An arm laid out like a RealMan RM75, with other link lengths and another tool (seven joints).
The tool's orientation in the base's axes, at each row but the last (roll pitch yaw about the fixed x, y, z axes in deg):
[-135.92, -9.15, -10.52]
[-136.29, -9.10, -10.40]
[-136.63, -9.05, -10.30]
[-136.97, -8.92, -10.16]
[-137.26, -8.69, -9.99]
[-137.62, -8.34, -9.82]
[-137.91, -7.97, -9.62]
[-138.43, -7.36, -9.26]
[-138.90, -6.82, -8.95]
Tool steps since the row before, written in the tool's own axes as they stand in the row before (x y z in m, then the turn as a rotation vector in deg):
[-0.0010, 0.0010, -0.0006, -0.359, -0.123, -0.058]
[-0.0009, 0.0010, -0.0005, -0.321, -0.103, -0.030]
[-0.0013, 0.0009, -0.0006, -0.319, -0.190, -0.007]
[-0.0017, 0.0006, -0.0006, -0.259, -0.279, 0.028]
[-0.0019, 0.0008, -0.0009, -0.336, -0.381, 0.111]
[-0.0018, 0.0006, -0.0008, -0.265, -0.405, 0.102]
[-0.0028, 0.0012, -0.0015, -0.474, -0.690, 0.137]
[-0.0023, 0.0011, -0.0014, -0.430, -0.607, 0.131]
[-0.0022, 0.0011, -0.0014, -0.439, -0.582, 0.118]
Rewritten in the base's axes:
[-0.0011, -0.0009, -0.0004, -0.360, 0.116, 0.069]
[-0.0010, -0.0009, -0.0005, -0.316, 0.113, 0.041]
[-0.0014, -0.0008, -0.0004, -0.307, 0.191, 0.084]
[-0.0018, -0.0005, -0.0002, -0.238, 0.269, 0.128]
[-0.0021, -0.0009, -0.0002, -0.292, 0.412, 0.124]
[-0.0019, -0.0007, -0.0001, -0.224, 0.412, 0.157]
[-0.0031, -0.0014, -0.0001, -0.411, 0.682, 0.292]
[-0.0026, -0.0014, 0.0000, -0.372, 0.609, 0.247]
[-0.0025, -0.0014, 0.0001, -0.385, 0.583, 0.239]

